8 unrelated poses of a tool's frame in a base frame.
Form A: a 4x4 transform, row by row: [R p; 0 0 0 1], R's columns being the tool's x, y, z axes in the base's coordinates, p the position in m. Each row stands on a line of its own.
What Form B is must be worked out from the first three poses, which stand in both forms.
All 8 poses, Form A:
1:
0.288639, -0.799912, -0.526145, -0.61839
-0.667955, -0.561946, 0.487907, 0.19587
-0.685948, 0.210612, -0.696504, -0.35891
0, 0, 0, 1
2:
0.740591, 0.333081, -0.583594, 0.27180
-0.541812, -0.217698, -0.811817, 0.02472
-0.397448, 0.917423, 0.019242, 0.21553
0, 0, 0, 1
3:
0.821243, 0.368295, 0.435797, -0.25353
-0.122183, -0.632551, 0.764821, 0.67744
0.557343, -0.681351, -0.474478, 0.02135
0, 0, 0, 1
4:
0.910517, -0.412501, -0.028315, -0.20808
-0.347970, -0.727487, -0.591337, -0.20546
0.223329, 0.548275, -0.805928, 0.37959
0, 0, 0, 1
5:
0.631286, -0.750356, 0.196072, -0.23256
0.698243, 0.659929, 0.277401, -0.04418
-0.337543, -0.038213, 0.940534, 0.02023
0, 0, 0, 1
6:
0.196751, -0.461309, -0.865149, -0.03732
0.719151, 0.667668, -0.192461, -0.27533
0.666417, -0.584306, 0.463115, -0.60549
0, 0, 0, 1
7:
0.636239, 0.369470, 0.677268, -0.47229
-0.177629, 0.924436, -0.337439, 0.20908
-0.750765, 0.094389, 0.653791, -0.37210
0, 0, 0, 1
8:
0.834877, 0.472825, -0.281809, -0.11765
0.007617, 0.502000, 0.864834, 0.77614
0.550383, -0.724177, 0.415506, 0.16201
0, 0, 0, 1
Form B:
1: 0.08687, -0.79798, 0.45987, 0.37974, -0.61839, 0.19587, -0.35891
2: 0.62091, 0.69625, -0.07495, -0.35226, 0.27180, 0.02472, 0.21553
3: 0.42256, -0.85561, -0.07191, -0.29018, -0.25353, 0.67744, 0.02135
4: 0.30704, 0.92789, -0.20489, 0.05254, -0.20808, -0.20546, 0.37959
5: 0.89885, -0.08778, 0.14842, 0.40290, -0.23256, -0.04418, 0.02023
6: 0.76281, -0.12842, -0.50195, 0.38688, -0.03732, -0.27533, -0.60549
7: 0.89645, 0.12043, 0.39825, -0.15257, -0.47229, 0.20908, -0.37210
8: 0.82952, -0.47890, -0.25081, -0.14020, -0.11765, 0.77614, 0.16201
